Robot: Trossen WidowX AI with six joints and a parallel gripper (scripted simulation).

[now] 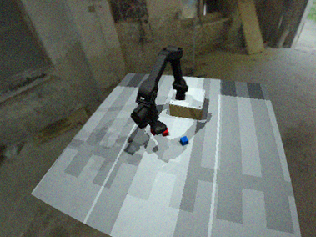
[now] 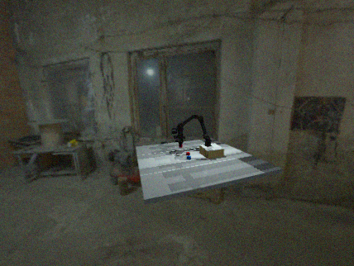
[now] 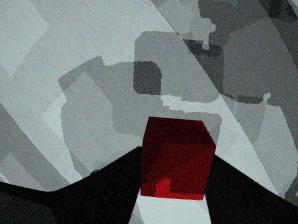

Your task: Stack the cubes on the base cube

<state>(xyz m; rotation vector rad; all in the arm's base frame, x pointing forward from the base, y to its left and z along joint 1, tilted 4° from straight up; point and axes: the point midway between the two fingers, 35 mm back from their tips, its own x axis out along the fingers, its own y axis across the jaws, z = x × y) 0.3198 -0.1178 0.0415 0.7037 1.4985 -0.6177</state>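
My gripper tip is 160 mm to the right of the blue base cube, 100 mm above it and 20 mm past it.
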